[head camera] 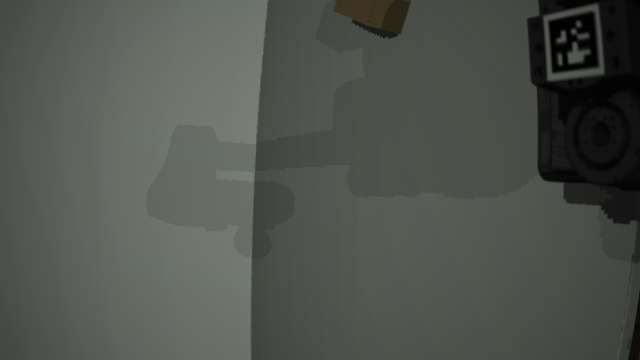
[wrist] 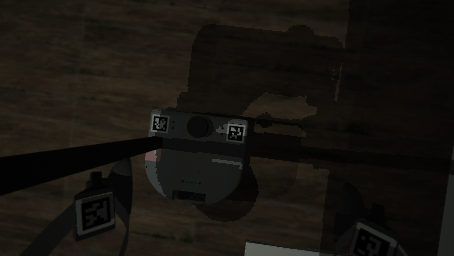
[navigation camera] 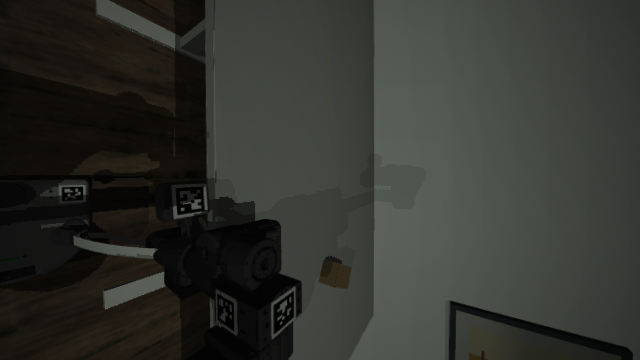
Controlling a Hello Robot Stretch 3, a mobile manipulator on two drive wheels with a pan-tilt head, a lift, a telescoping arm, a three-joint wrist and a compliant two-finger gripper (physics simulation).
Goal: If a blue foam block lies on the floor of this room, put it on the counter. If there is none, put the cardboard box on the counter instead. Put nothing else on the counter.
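Note:
The cardboard box is a small brown box on the grey counter. It shows at the top edge of the head view and right of the wrist joints in the navigation view. My gripper is open, with its two fingers wide apart and no object between them. It points down over the wooden floor and my base, in front of the counter and apart from the box. A blue foam block does not show in these views.
A pale wall rises behind the counter. A dark picture frame hangs on it. White strips stick out below the counter's front edge. My base stands on the wooden floor. Shadows of the robot cross the counter and wall.

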